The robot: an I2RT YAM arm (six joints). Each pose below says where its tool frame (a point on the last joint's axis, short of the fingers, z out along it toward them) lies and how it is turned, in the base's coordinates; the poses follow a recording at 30 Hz.
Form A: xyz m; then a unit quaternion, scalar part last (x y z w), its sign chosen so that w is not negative.
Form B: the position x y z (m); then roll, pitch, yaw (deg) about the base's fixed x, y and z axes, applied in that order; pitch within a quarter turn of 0, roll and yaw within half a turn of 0. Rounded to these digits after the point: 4 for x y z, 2 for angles.
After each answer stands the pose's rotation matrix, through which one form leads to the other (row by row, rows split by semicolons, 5 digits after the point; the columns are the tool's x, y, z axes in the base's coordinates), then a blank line. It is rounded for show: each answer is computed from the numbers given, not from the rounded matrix.
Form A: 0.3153, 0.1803, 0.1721, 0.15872, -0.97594, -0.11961, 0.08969
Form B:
0.3153, 0.1803, 0.1721, 164.67, -7.88, -160.46
-0.93353 -0.28835 -0.21303; -0.33126 0.92100 0.20499; 0.13709 0.26194 -0.95530

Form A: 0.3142, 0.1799, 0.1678, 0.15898, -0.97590, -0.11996, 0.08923
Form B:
0.3142, 0.1799, 0.1678, 164.63, -7.82, -160.44
-0.93353 -0.28889 -0.21230; -0.33170 0.92067 0.20576; 0.13602 0.26251 -0.95530

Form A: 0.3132, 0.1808, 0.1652, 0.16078, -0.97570, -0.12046, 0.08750
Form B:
0.3132, 0.1808, 0.1652, 164.60, -7.59, -160.26
-0.93299 -0.29266 -0.20948; -0.33482 0.91928 0.20693; 0.13201 0.26320 -0.95567

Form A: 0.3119, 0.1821, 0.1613, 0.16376, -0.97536, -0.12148, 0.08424
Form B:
0.3119, 0.1821, 0.1613, 164.54, -7.15, -159.97
-0.93217 -0.29898 -0.20412; -0.33992 0.91685 0.20938; 0.12454 0.26456 -0.95629

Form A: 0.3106, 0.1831, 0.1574, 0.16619, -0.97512, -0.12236, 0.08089
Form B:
0.3106, 0.1831, 0.1574, 164.49, -6.72, -159.74
-0.93167 -0.30432 -0.19843; -0.34391 0.91482 0.21175; 0.11709 0.26552 -0.95697

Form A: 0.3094, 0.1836, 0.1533, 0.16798, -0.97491, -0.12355, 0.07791
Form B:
0.3094, 0.1836, 0.1533, 164.41, -6.34, -159.58
-0.93143 -0.30828 -0.19342; -0.34678 0.91304 0.21473; 0.11040 0.26707 -0.95733

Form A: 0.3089, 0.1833, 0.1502, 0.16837, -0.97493, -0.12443, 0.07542
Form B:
0.3089, 0.1833, 0.1502, 164.36, -6.04, -159.57
-0.93193 -0.30953 -0.18896; -0.34706 0.91234 0.21722; 0.10516 0.26802 -0.95766

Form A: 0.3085, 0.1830, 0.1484, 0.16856, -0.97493, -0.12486, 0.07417
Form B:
0.3085, 0.1830, 0.1484, 164.34, -5.88, -159.57
-0.93217 -0.31015 -0.18672; -0.34719 0.91199 0.21846; 0.10253 0.26847 -0.95782

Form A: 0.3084, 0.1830, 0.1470, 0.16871, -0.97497, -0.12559, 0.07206
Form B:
0.3084, 0.1830, 0.1470, 164.31, -5.63, -159.59
-0.93269 -0.31088 -0.18289; -0.34708 0.91153 0.22058; 0.09814 0.26921 -0.95807

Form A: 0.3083, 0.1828, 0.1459, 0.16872, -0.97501, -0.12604, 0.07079
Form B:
0.3083, 0.1828, 0.1459, 164.28, -5.48, -159.61
-0.93305 -0.31116 -0.18057; -0.34685 0.91130 0.22189; 0.09551 0.26967 -0.95821

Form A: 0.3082, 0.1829, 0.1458, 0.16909, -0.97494, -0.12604, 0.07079
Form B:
0.3082, 0.1829, 0.1458, 164.28, -5.47, -159.57
-0.93279 -0.31186 -0.18066; -0.34755 0.91104 0.22182; 0.09541 0.26970 -0.95821

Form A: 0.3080, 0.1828, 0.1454, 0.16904, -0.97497, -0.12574, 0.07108
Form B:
0.3080, 0.1828, 0.1454, 164.31, -5.51, -159.57
-0.93275 -0.31174 -0.18111; -0.34749 0.91123 0.22115; 0.09609 0.26922 -0.95827

